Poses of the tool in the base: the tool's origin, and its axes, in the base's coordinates. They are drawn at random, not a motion.
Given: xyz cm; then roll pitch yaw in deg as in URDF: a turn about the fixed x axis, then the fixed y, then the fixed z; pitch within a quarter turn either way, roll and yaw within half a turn.
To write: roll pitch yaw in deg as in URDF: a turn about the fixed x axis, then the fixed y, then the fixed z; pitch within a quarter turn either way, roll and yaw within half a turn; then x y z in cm. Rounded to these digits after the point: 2 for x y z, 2 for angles.
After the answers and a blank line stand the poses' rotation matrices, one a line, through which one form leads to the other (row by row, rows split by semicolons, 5 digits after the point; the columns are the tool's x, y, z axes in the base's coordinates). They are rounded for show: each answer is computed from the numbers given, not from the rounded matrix.
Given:
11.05 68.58 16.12 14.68 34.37 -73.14
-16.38 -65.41 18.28 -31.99 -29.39 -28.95
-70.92 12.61 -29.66 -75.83 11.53 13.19
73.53 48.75 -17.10 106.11 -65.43 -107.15
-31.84 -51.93 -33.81 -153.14 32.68 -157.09
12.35 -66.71 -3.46 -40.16 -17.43 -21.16
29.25 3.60 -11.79 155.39 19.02 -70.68
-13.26 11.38 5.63 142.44 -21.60 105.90
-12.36 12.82 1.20 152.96 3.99 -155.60
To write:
14.68 34.37 -73.14 11.05 68.58 16.12
-31.99 -29.39 -28.95 -16.38 -65.41 18.28
-75.83 11.53 13.19 -70.92 12.61 -29.66
106.11 -65.43 -107.15 73.53 48.75 -17.10
-153.14 32.68 -157.09 -31.84 -51.93 -33.81
-40.16 -17.43 -21.16 12.35 -66.71 -3.46
155.39 19.02 -70.68 29.25 3.60 -11.79
142.44 -21.60 105.90 -13.26 11.38 5.63
152.96 3.99 -155.60 -12.36 12.82 1.20

0.23940 0.96727 -0.08414; -0.78993 0.14365 -0.59613; -0.56453 0.20918 0.79846
0.76242 0.63804 -0.10778; -0.42175 0.61631 0.66505; 0.49075 -0.46159 0.73898
0.95397 -0.24455 -0.17360; 0.22358 0.19412 0.95516; -0.19988 -0.95001 0.23986
-0.12261 -0.00750 -0.99243; -0.39732 0.91671 0.04216; 0.90945 0.39948 -0.11538
-0.77530 -0.12258 0.61958; -0.32766 0.91671 -0.22866; -0.53995 -0.38029 -0.75089
0.88976 0.45603 0.01931; -0.34440 0.64298 0.68408; 0.29954 -0.61531 0.72916
0.31278 -0.81306 -0.49102; -0.89216 -0.42887 0.14183; -0.32590 0.39370 -0.85953
-0.25472 0.82387 0.50632; 0.89420 0.00135 0.44766; 0.36812 0.56678 -0.73705
-0.90848 -0.39676 -0.13136; -0.41210 0.79807 0.43961; -0.06958 0.45351 -0.88853

